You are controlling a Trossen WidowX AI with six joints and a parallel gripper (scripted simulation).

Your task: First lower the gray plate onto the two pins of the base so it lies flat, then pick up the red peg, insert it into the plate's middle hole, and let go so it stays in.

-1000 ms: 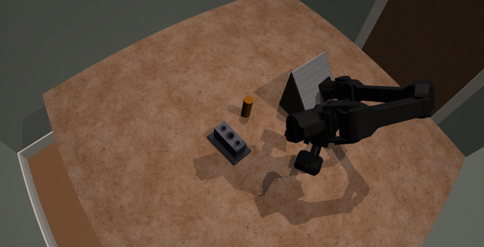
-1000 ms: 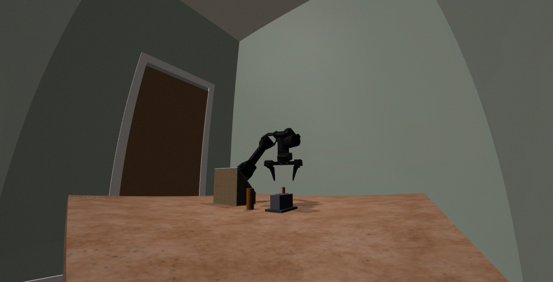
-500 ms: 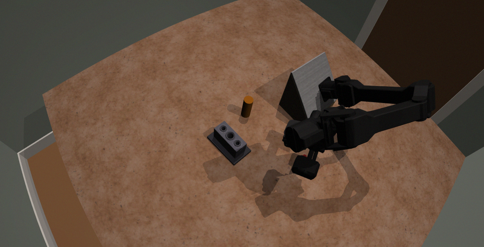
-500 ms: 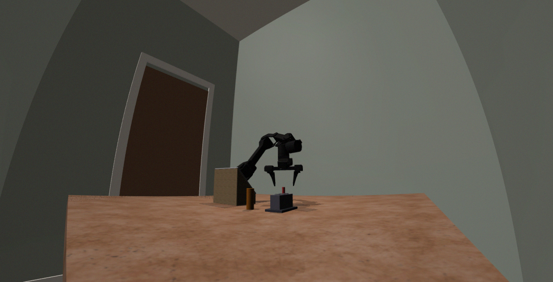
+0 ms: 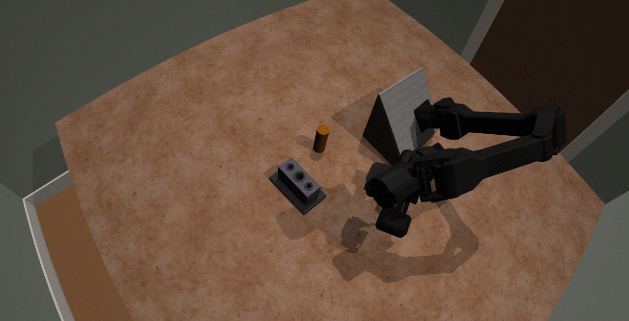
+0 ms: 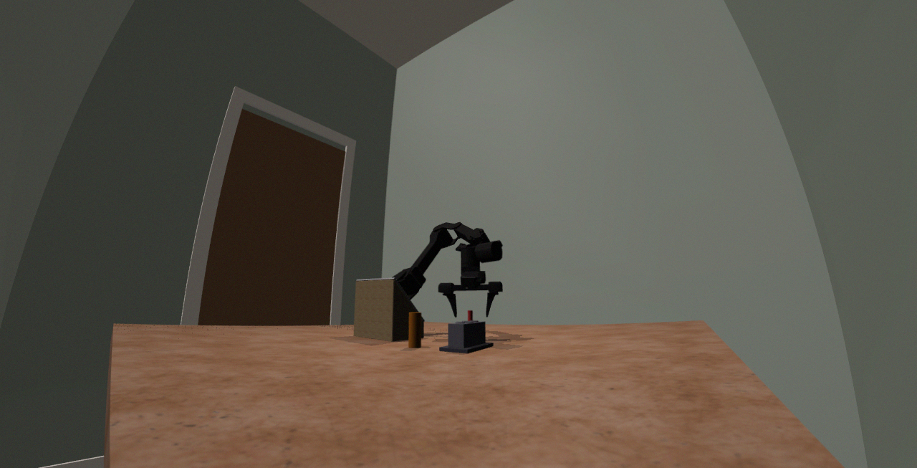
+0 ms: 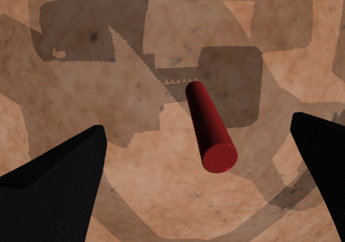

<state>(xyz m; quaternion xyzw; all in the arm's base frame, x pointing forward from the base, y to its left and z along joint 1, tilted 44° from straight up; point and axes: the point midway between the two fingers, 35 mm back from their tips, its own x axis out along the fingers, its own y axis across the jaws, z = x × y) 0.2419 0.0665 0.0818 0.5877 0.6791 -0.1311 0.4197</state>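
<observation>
Right now my gripper tip is 20 mm above the red peg. From my gripper tip the other things lie so: dark base 190 mm to the right, 100 mm ahead, 50 mm below; then orange cylinder 240 mm to the right, 20 mm below, 10 mm behind; then gray plate 190 mm to the right, 100 mm ahead, 10 mm below.
</observation>
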